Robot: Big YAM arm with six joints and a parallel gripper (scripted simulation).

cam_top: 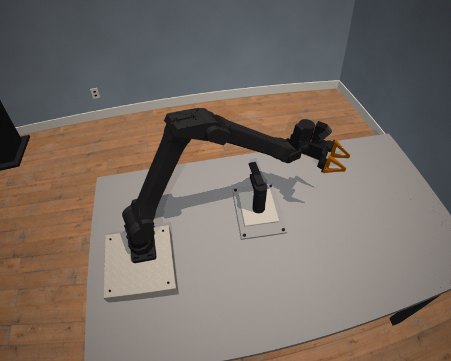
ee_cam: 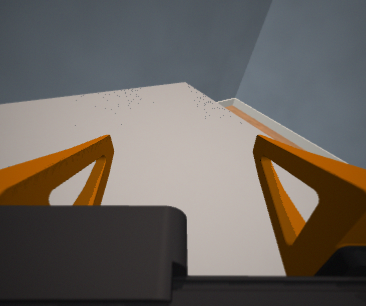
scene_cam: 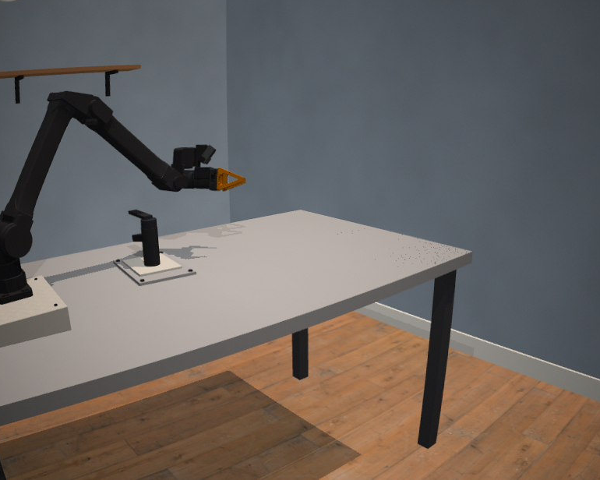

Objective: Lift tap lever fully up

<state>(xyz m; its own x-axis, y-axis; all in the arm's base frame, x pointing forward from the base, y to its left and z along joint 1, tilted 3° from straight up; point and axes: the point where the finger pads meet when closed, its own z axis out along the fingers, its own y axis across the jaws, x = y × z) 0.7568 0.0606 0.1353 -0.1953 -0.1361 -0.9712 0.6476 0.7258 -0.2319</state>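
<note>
Now: hand 31 cm past the flat lever, 9 cm to the right of it and 7 cm above it.
</note>
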